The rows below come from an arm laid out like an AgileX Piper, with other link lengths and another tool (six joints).
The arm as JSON. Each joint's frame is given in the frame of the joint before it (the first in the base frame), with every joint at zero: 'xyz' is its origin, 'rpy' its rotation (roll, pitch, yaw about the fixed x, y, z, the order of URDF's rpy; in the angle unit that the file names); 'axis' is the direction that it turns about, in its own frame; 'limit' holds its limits. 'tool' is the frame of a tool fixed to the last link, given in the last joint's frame.
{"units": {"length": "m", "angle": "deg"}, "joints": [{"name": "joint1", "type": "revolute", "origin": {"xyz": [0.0, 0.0, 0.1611], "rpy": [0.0, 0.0, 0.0]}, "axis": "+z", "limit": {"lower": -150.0, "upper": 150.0}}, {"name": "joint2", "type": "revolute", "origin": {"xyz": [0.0, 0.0, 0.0], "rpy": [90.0, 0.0, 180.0]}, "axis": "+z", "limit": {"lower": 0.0, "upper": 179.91}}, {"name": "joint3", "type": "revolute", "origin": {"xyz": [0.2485, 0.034, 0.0], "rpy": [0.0, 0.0, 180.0]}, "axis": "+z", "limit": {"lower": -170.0, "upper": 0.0}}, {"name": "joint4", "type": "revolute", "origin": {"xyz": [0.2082, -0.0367, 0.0], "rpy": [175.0, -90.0, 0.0]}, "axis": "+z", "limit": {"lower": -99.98, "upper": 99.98}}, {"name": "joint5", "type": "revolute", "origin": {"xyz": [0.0, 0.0, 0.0], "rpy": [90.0, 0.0, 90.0]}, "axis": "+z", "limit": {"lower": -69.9, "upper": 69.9}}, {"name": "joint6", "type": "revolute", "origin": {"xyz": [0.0, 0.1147, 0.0], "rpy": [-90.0, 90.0, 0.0]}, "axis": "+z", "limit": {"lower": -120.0, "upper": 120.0}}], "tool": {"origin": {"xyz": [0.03, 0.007, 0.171], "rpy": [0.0, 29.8, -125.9]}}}
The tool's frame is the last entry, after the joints.
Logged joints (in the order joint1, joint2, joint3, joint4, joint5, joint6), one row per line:
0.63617 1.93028 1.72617 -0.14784 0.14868 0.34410
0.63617 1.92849 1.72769 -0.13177 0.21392 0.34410
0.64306 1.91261 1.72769 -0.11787 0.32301 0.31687
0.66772 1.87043 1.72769 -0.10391 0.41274 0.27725
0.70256 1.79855 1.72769 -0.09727 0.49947 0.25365
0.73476 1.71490 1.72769 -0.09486 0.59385 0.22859
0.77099 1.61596 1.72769 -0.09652 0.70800 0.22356
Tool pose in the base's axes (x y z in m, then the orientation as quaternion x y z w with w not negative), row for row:
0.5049 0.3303 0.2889 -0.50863 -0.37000 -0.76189 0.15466
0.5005 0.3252 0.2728 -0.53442 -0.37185 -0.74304 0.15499
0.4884 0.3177 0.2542 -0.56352 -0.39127 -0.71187 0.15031
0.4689 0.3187 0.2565 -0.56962 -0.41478 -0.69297 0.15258
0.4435 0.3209 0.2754 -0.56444 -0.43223 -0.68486 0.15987
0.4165 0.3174 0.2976 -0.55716 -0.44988 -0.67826 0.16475
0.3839 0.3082 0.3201 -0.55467 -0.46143 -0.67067 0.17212
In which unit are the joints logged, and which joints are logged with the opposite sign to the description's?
The joints are logged in radians. Opposite sign: joint3.
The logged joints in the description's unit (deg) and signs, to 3 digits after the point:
36.450 110.597 -98.902 -8.471 8.519 19.715
36.450 110.494 -98.989 -7.550 12.257 19.715
36.845 109.584 -98.989 -6.753 18.507 18.155
38.258 107.168 -98.989 -5.954 23.648 15.885
40.254 103.049 -98.989 -5.573 28.618 14.533
42.099 98.257 -98.989 -5.435 34.025 13.097
44.174 92.588 -98.989 -5.530 40.565 12.809

